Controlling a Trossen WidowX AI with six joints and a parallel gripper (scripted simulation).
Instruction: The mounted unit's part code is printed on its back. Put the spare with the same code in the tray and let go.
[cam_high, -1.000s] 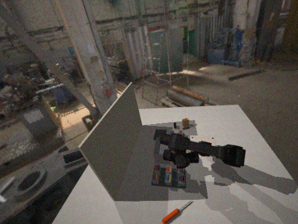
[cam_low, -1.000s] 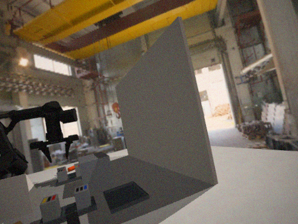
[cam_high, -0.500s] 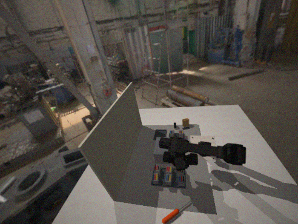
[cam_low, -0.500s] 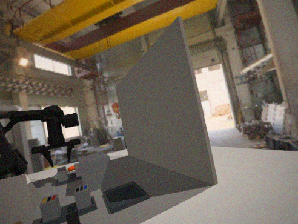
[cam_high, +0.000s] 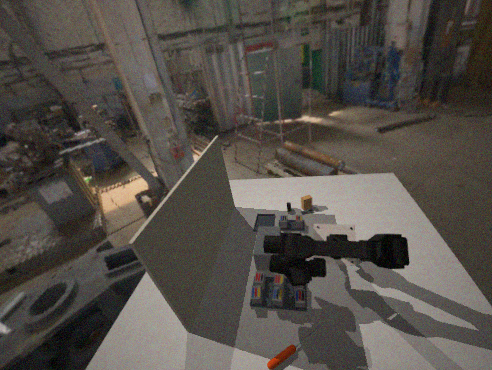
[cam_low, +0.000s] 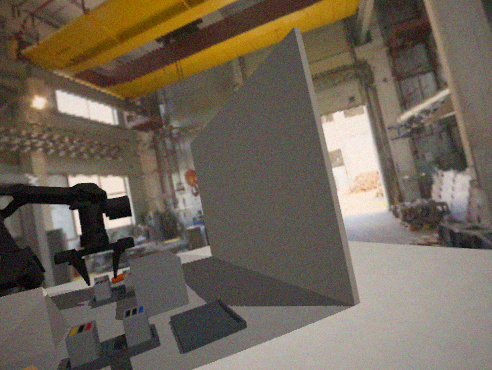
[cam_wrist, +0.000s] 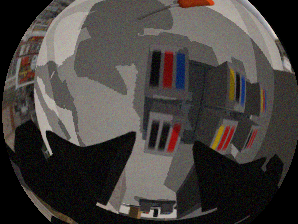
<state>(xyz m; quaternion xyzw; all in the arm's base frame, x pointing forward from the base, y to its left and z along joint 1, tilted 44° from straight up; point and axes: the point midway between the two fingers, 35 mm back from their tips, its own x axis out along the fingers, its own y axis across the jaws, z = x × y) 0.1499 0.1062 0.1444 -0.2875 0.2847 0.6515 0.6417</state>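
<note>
The spare is 10 mm below my gripper tip. The rest, counted from my gripper tip: grey mounted unit (130 mm to the right, 130 mm ahead); panel (380 mm ahead, 170 mm above, 120 mm to the right); tray (340 mm to the right, 190 mm ahead, 50 mm below).
</note>
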